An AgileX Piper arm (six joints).
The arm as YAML. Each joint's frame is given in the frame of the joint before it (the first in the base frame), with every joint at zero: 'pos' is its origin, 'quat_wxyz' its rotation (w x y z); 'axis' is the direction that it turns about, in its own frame. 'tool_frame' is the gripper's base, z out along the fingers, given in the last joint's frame.
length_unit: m
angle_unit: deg
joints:
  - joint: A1
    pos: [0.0, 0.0, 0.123]
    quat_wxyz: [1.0, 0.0, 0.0, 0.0]
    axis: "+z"
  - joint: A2
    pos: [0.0, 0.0, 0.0]
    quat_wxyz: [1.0, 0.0, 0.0, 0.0]
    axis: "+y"
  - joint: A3
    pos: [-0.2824, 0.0, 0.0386]
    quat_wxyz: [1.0, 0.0, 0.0, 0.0]
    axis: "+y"
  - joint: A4
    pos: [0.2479, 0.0, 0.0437]
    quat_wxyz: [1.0, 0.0, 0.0, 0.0]
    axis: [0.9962, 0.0, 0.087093]
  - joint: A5
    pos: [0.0, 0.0, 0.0]
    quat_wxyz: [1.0, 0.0, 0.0, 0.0]
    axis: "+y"
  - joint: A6
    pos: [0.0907, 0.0, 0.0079]
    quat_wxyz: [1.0, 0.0, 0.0, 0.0]
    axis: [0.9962, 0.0, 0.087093]
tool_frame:
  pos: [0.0, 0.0, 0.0]
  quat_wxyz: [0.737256, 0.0, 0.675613, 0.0]
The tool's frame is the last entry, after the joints.
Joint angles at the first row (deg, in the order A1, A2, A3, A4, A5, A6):
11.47 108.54 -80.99 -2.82 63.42 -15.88
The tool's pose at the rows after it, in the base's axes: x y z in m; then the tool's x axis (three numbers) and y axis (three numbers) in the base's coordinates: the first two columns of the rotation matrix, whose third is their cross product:
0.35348 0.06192 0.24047 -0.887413 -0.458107 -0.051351 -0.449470 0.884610 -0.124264
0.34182 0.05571 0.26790 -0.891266 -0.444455 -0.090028 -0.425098 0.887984 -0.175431
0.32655 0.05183 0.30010 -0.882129 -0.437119 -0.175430 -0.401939 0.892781 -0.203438
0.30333 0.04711 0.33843 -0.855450 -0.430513 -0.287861 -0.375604 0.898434 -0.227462
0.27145 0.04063 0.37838 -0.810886 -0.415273 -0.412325 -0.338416 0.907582 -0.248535
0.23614 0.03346 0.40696 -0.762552 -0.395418 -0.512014 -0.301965 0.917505 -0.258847
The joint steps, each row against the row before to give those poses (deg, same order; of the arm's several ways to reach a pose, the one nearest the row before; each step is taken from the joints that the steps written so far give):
0.00 -4.49 0.00 -3.77 3.87 2.53
0.00 -4.42 0.00 -2.48 1.69 1.49
0.00 -5.45 0.00 -0.51 0.28 0.45
0.00 -6.89 0.00 0.00 0.05 0.06
0.00 -7.88 0.00 0.00 0.07 0.35
0.00 -7.59 1.07 0.00 0.00 0.59

